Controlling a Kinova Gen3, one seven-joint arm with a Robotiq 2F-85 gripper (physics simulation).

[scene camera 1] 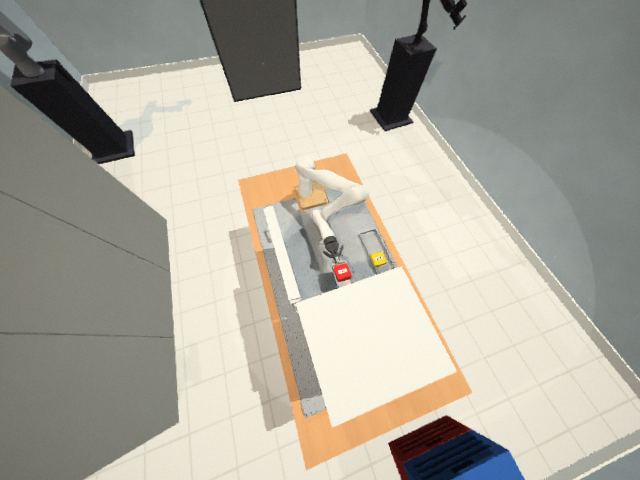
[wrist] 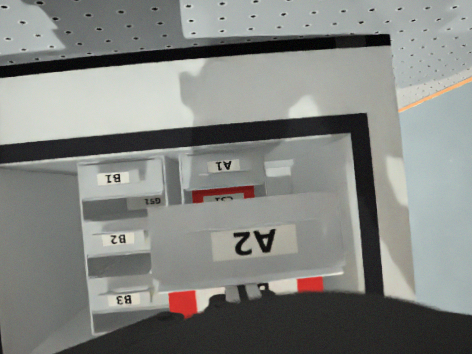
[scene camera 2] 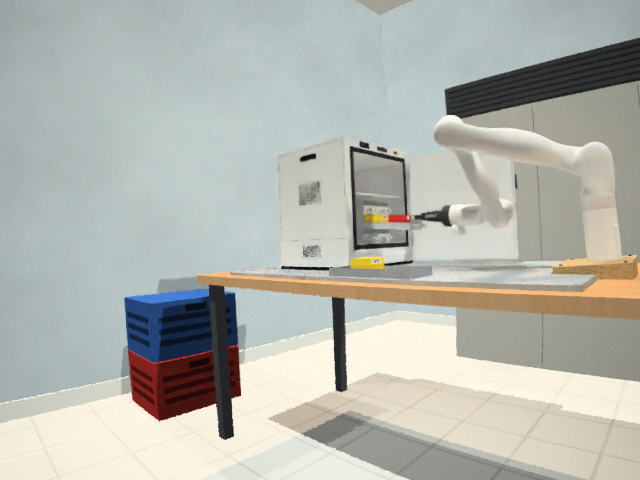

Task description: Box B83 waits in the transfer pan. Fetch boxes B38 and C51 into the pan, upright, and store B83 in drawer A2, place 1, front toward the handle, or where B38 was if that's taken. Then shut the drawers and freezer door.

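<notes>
A red box, taken as B83, lies in drawer A2, which stands pulled partly out. Its label is mostly hidden. My gripper is shut and empty, its fingertips at the upper edge of the drawer's front, by the red box's near face; whether they touch is unclear. Red box C51 shows behind the front of drawer A1. A yellow box lies in the transfer pan; its label is unreadable. The freezer door stands open.
The freezer stands on the table. Another yellow box shows behind the red one. Drawers B1, B2 and B3 stand beside the A column. The wrist view is upside down.
</notes>
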